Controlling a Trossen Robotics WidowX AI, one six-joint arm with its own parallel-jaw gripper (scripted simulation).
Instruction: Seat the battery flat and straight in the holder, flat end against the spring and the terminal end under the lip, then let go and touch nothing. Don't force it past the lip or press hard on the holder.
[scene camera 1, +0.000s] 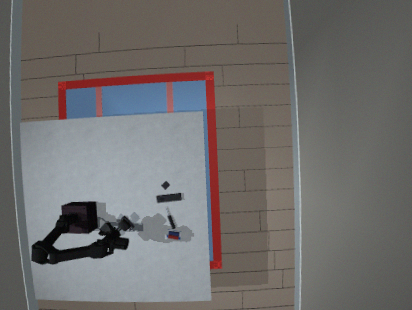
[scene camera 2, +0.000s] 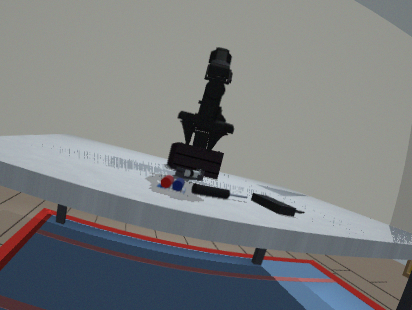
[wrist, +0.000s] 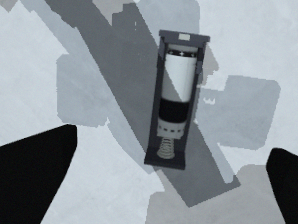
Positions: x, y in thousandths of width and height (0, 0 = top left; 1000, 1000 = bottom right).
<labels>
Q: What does my gripper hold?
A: Nothing.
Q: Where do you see my gripper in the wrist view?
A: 586, 654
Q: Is my gripper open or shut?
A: Open.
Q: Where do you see a battery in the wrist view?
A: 606, 292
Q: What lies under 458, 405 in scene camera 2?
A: My gripper.
</labels>
